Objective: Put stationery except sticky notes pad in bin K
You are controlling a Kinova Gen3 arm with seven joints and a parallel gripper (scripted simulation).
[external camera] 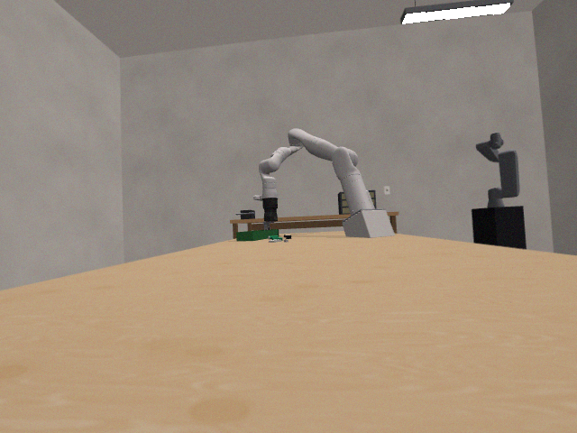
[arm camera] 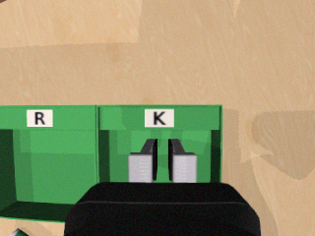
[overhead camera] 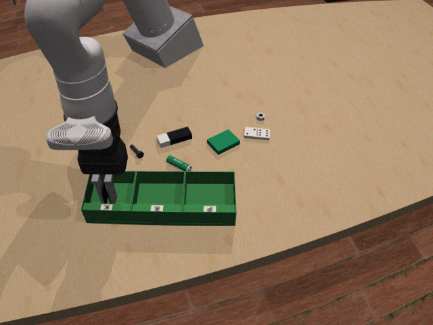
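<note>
My gripper is now 3 cm short of the green tray, 8 cm to the right of it and 2 cm above it. Round my hand: black-and-white eraser 11 cm behind, 15 cm to the left, 3 cm below; then green battery 4 cm behind, 14 cm to the left, 3 cm below; then black bolt 10 cm behind, 8 cm to the left, 3 cm below.
</note>
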